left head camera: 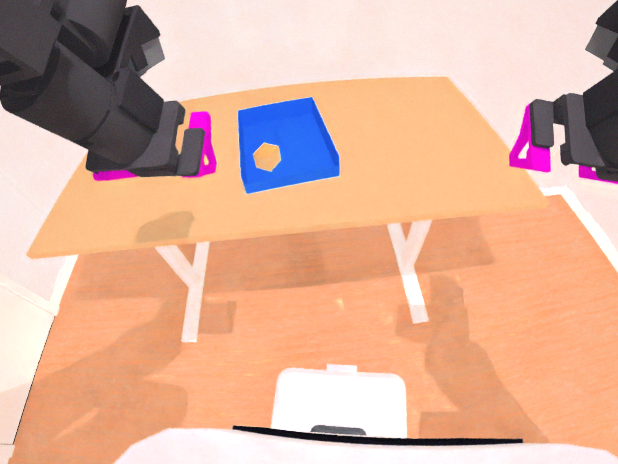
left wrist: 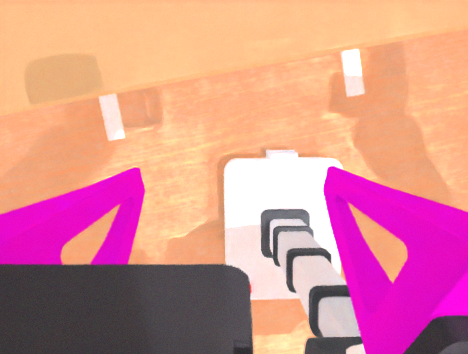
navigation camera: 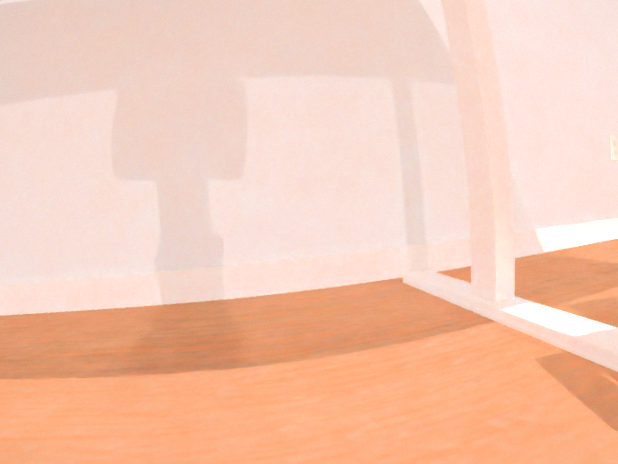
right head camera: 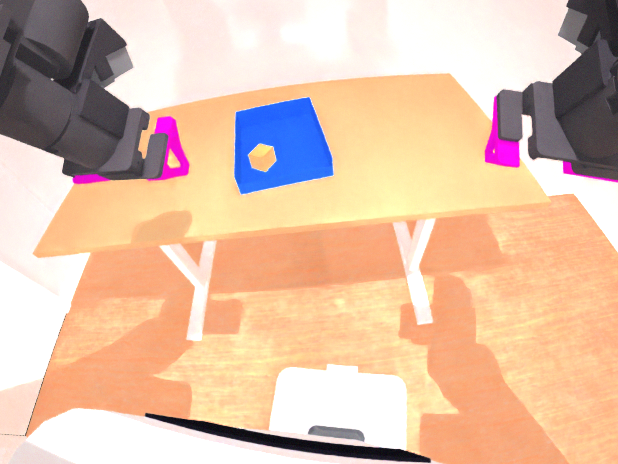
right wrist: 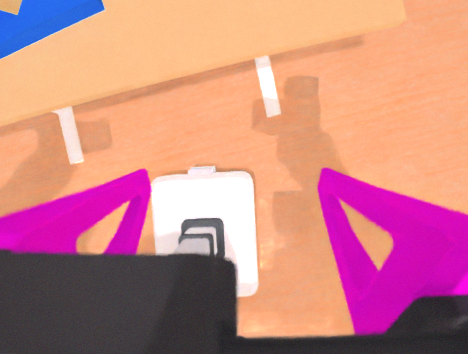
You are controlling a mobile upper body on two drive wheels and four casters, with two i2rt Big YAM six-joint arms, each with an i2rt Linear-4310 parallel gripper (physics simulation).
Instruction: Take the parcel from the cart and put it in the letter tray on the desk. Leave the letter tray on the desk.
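Frame: origin at the left arm's base, x ahead, y left, z up, level; centimetres.
Where they show: left gripper, fingertip midpoint: (left head camera: 181,168) (left wrist: 233,178) (right head camera: 158,171); right gripper, fingertip midpoint: (left head camera: 546,166) (right head camera: 526,161) (right wrist: 234,178).
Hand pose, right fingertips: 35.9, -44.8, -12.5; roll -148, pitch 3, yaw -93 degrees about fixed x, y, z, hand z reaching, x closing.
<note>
Things, the pixels of their top centre, and the offset from my right fingertips, as dx, dy, dz. "pt": a spot on its surface instead. Level surfaces: height alone.
- small tan box, middle of its top: (left head camera: 265,150) (right head camera: 260,150) +37.9, +46.4, -28.2
- blue letter tray, middle of its top: (left head camera: 281,129) (right head camera: 276,130) +46.0, +43.0, -27.0
- wooden desk, its level: dz -33.5
- desk leg, surface spot: (navigation camera: 490,200) pt +58.2, -11.1, -107.2
The parcel, a small tan box (left head camera: 267,157) (right head camera: 262,157), rests inside the blue letter tray (left head camera: 295,183) (right head camera: 287,184), near its front left corner. The tray stands on the wooden desk (left head camera: 400,150) (right head camera: 400,150) (left wrist: 200,30) (right wrist: 225,30). A corner of the parcel also shows at the top left of the right wrist view. My left gripper (left head camera: 155,172) (right head camera: 131,175) (left wrist: 233,178) is open and empty, left of the tray and apart from it. My right gripper (left head camera: 565,170) (right head camera: 545,167) (right wrist: 234,178) is open and empty, near the desk's right edge. The cart does not show.
The white robot base (left head camera: 340,400) (right head camera: 340,395) (left wrist: 250,190) (right wrist: 205,195) is in front of the desk. White desk legs (left head camera: 192,300) (right head camera: 199,300) stand on the wooden floor. A desk leg (navigation camera: 490,200) and a pale wall (navigation camera: 325,175) show in the navigation view.
</note>
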